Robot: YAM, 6 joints.
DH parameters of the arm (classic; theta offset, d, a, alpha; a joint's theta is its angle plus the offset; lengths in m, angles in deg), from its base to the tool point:
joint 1: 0 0.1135 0.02 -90
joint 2: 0 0 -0.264 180
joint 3: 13.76 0 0.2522 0
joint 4: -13.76 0 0.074 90
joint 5: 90 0 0 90
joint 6: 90 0.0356 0 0
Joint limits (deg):
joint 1: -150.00..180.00
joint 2: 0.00..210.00
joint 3: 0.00..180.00
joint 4: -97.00..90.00
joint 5: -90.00..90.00
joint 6: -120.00..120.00
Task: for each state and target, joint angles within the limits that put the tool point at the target. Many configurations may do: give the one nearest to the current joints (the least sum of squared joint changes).
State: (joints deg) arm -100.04 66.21 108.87 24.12 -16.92 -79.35
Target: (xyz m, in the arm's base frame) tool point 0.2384 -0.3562 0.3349
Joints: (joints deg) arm -57.84 101.10 80.75 15.67 -20.02 -79.35
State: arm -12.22 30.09 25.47 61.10 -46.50 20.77
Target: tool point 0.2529 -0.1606 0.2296
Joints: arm -36.72 84.28 34.31 51.30 -39.20 20.77
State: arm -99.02 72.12 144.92 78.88 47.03 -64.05
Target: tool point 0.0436 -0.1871 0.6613
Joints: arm -69.65 97.80 133.20 72.17 42.76 -64.05
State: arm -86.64 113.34 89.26 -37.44 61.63 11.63
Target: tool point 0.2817 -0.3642 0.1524
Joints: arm -48.50 128.17 94.83 -31.99 58.46 11.63
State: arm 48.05 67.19 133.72 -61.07 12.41 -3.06
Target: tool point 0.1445 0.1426 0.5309
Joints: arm 46.78 77.25 118.86 -67.56 12.43 -3.06
